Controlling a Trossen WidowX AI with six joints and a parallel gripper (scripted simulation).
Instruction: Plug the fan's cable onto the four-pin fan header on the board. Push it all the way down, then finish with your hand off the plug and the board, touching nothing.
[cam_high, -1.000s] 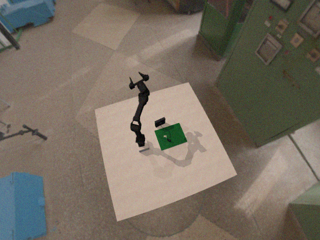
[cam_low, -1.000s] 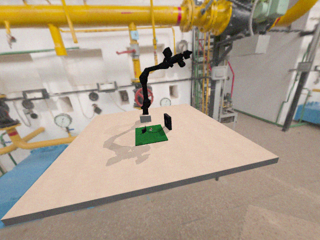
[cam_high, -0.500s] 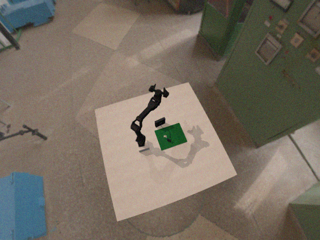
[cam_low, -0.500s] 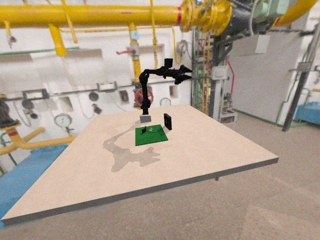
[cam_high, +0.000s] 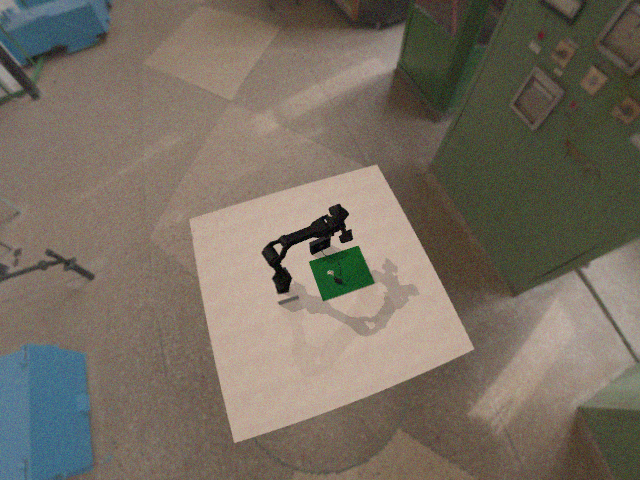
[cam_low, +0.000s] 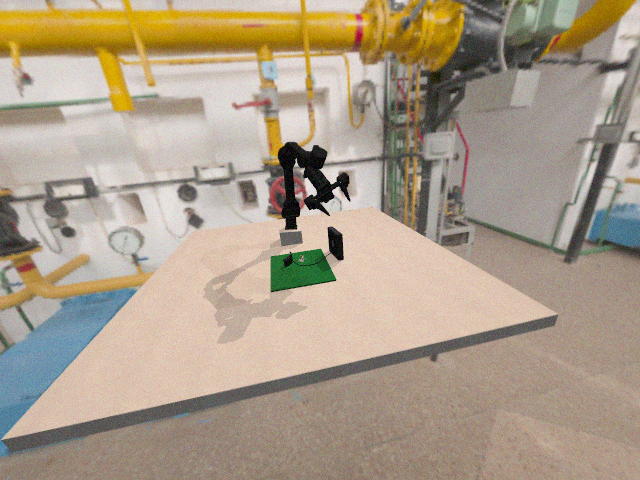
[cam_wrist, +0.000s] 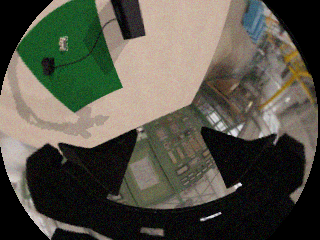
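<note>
Now: gripper tip 230 mm to the left of the dark plug, 230 mm above it and 90 mm past it. The rest, counted from my gripper tip: green board: 270 mm below, 180 mm to the right, 60 mm behind; black fan: 200 mm below, 140 mm behind, 20 mm to the right.
</note>
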